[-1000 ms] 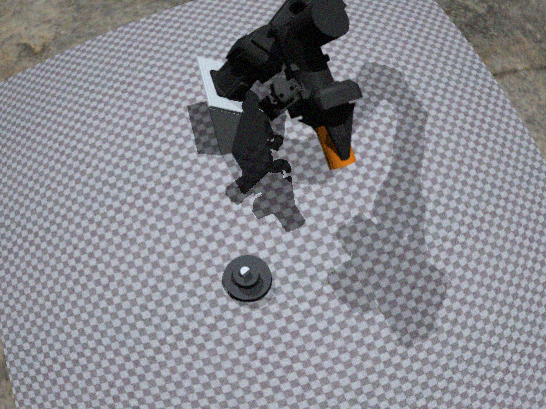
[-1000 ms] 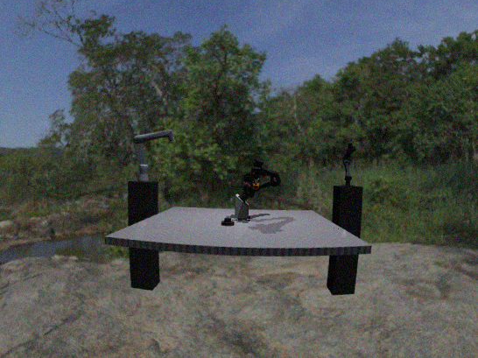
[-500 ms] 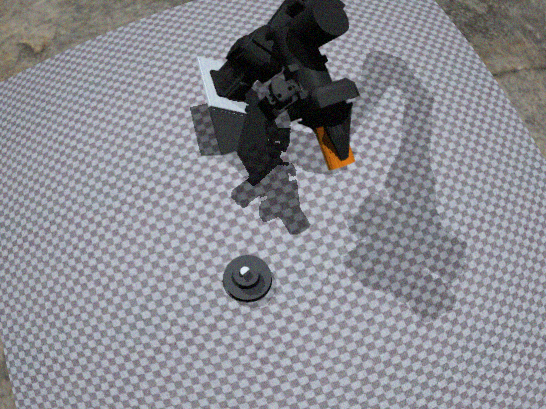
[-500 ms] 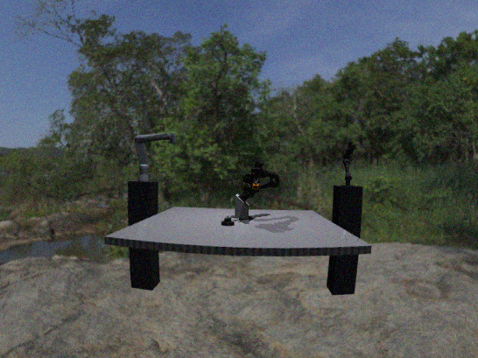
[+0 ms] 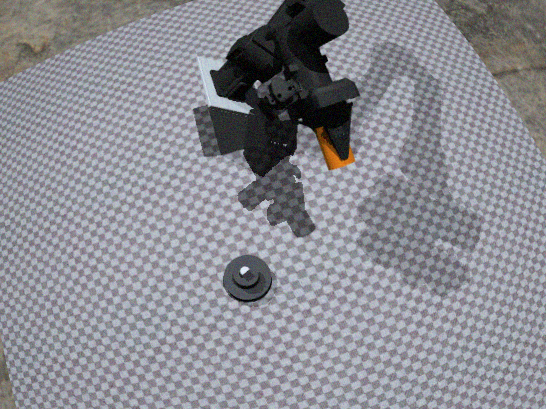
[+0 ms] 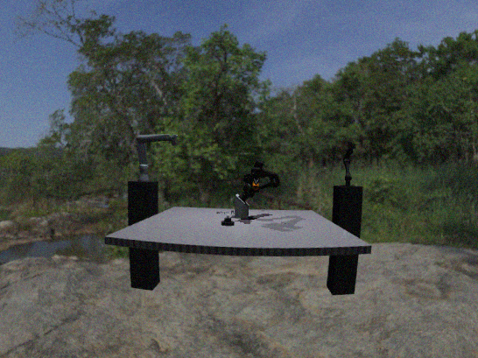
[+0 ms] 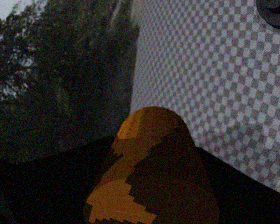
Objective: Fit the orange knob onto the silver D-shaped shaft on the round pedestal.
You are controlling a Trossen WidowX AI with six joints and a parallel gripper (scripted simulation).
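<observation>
Right now my gripper tip is 30 mm past the orange knob and 20 mm below it. The rest, counted from my gripper tip: round dark pedestal (50 mm ahead, 170 mm to the right, 220 mm below).
</observation>
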